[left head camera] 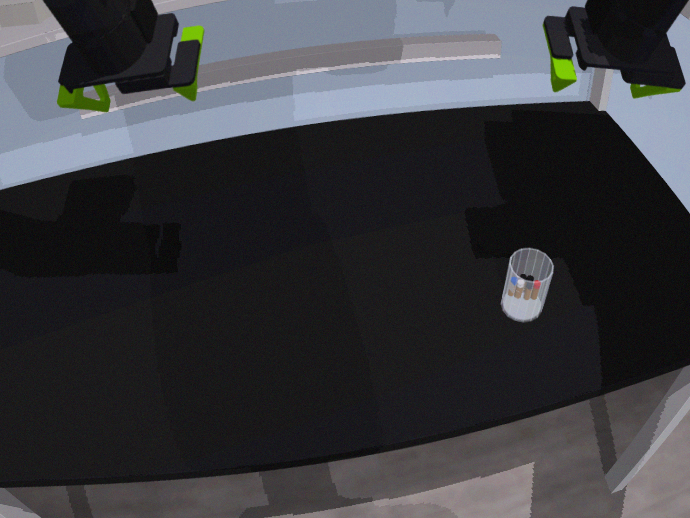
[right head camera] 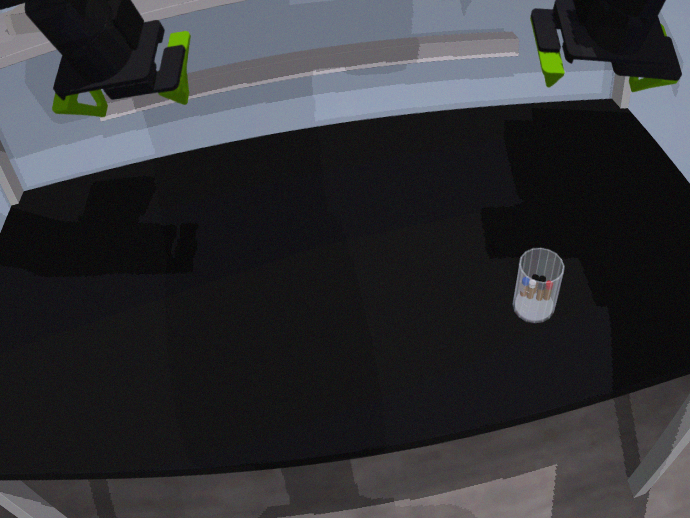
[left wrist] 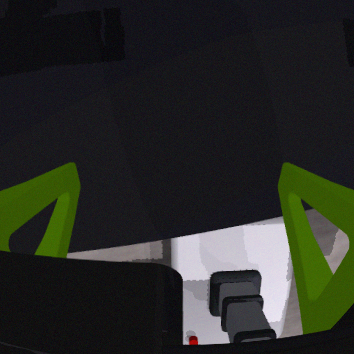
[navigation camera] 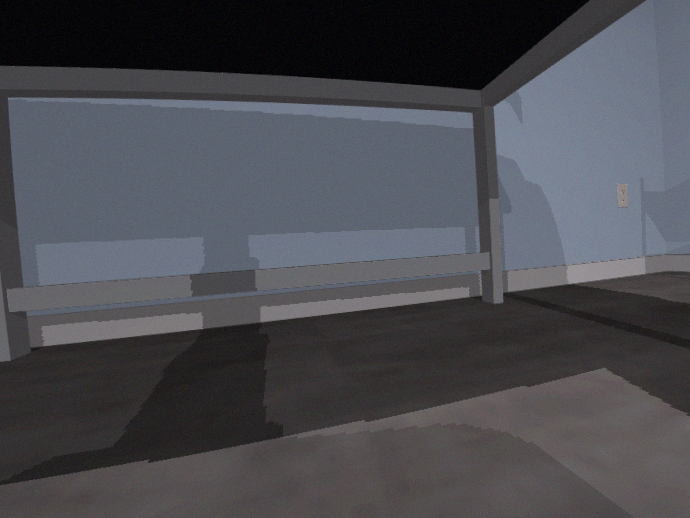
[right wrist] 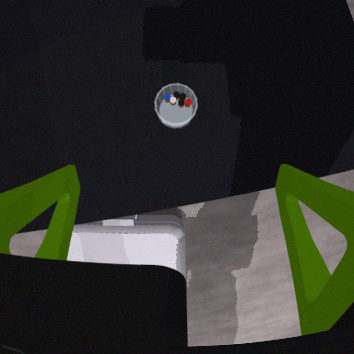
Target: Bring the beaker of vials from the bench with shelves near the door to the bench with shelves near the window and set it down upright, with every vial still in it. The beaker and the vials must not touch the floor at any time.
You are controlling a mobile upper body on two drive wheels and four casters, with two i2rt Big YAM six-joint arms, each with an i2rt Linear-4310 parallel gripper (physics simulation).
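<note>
A clear beaker (left head camera: 522, 309) (right head camera: 535, 309) (right wrist: 176, 116) stands upright on the black bench top (left head camera: 278, 334) (right head camera: 278, 334) (left wrist: 190, 100) (right wrist: 90, 125), toward its right side. Several small vials (left head camera: 526, 291) (right wrist: 174, 99) with blue, white, black and red caps stand inside it. My left gripper (left head camera: 138, 100) (right head camera: 131, 105) (left wrist: 178, 173) is open and empty, raised at the upper left of both head views. My right gripper (left head camera: 607, 88) (right head camera: 601, 83) (right wrist: 177, 175) is open and empty, raised at the upper right of both head views, apart from the beaker. Which bench this is cannot be told.
A grey rail (left head camera: 345, 54) (right head camera: 362, 53) runs along the blue wall beyond the bench. In the navigation view, the bench has a leg (navigation camera: 489, 223) and a low crossbar (navigation camera: 345, 272). My white base (left wrist: 215, 250) (right wrist: 125, 250) shows below the bench edge.
</note>
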